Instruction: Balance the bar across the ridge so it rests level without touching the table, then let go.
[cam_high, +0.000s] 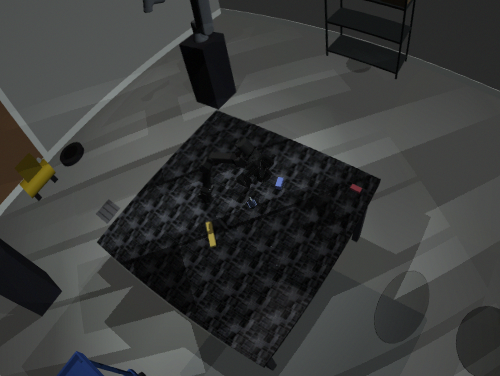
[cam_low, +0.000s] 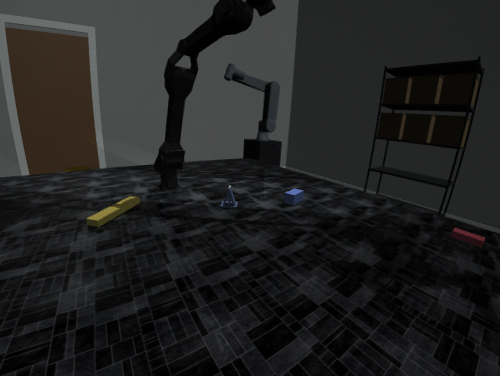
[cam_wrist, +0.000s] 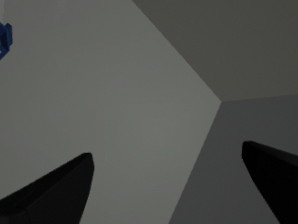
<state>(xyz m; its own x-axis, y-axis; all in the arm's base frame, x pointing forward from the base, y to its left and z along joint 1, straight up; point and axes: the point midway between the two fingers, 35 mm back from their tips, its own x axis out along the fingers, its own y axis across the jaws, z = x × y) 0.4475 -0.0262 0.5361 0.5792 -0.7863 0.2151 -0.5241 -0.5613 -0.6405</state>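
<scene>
The yellow bar is 540 mm below my gripper tip, 300 mm behind it and 130 mm to the right of it. The rest, counted from my gripper tip: red block (550 mm to the left, 540 mm below, 270 mm ahead); then blue cube (530 mm below, 350 mm to the left, 150 mm behind).
</scene>
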